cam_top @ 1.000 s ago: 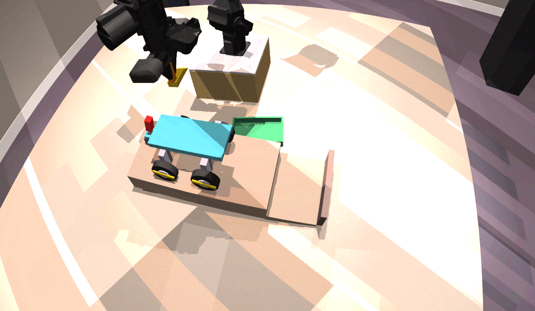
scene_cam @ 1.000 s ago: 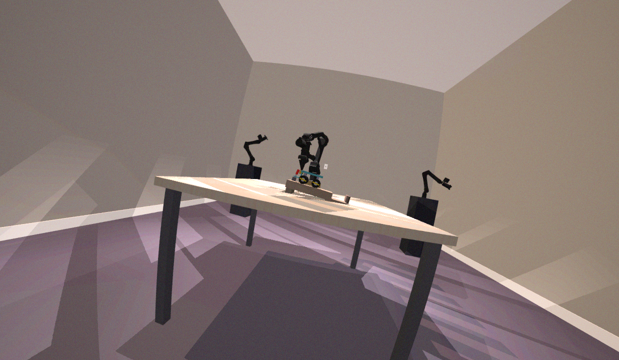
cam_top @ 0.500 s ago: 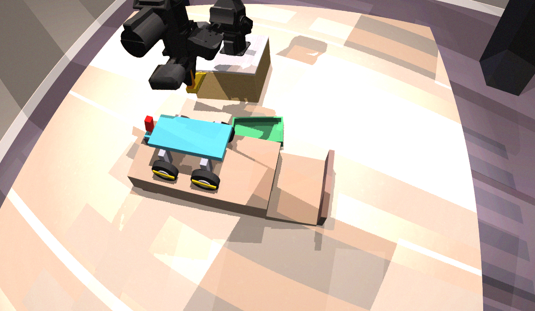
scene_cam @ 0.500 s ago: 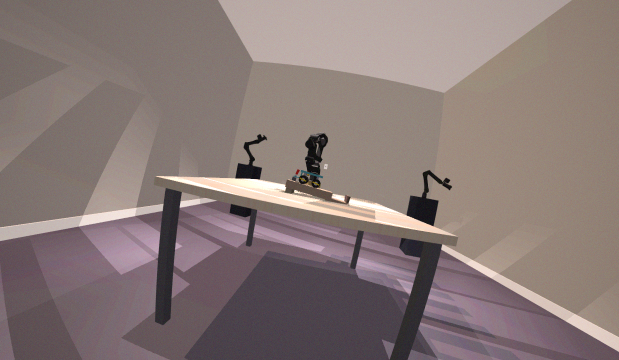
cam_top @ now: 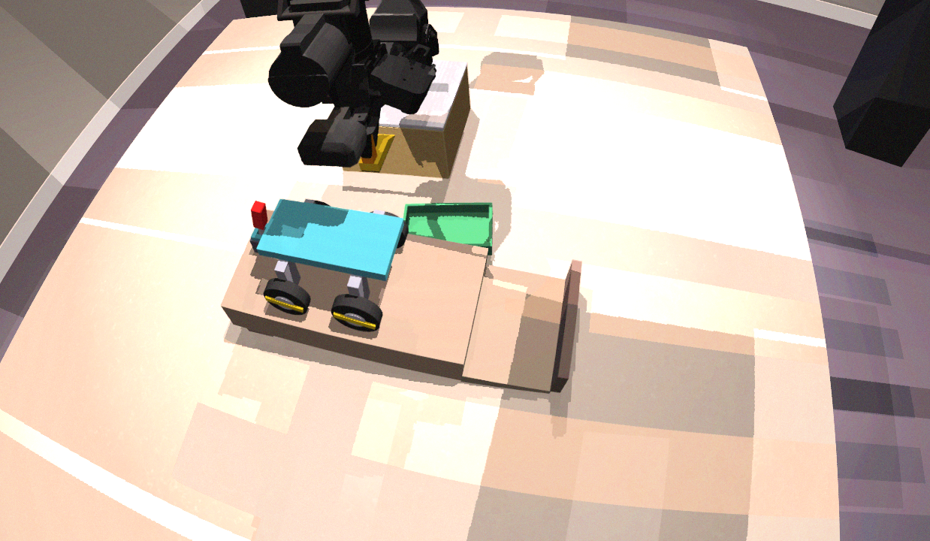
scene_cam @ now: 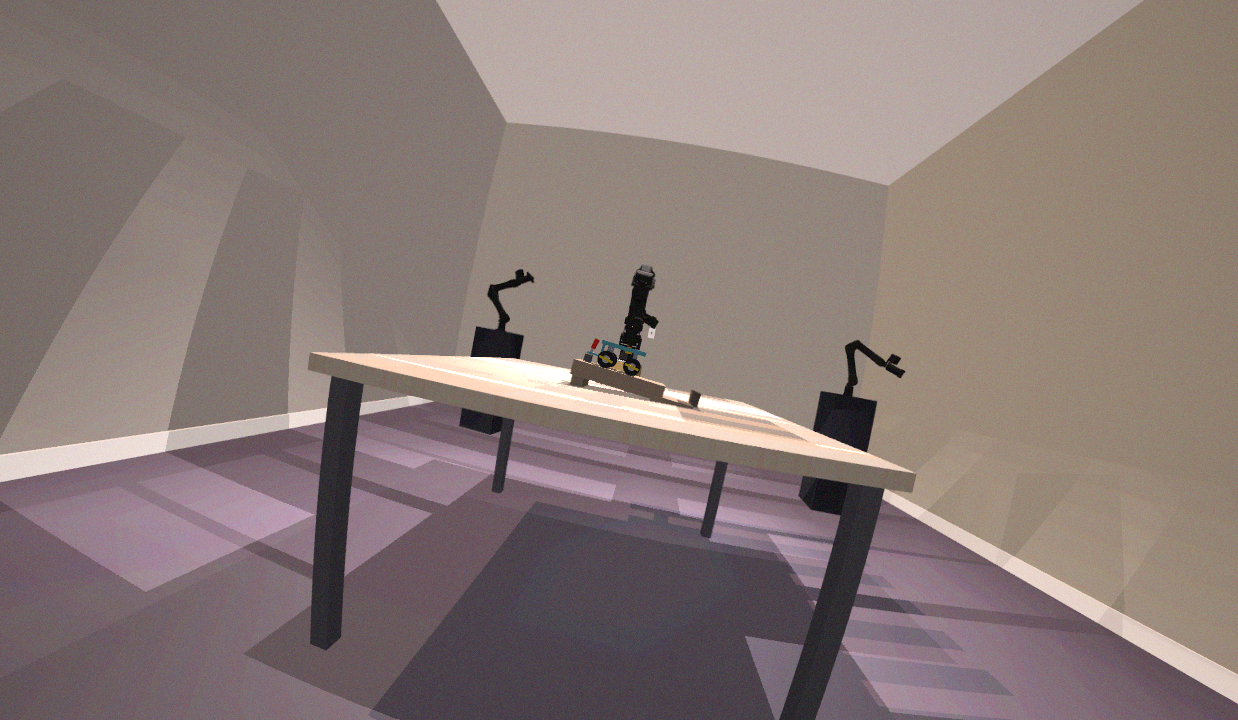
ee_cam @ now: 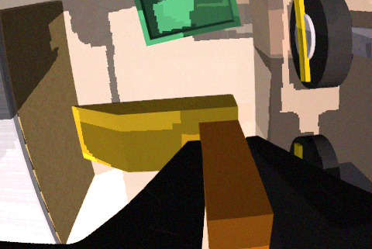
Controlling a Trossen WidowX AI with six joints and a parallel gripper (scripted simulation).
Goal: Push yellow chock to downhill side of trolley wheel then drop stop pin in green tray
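Right now my gripper tip is 110 mm to the left of the red-headed stop pin, 110 mm short of it and 30 mm above it. The rest, counted from my gripper tip: yellow chock 20 mm behind, 10 mm below; green tray 170 mm below, 70 mm to the left, 20 mm behind; trolley 120 mm ahead, 50 mm below.
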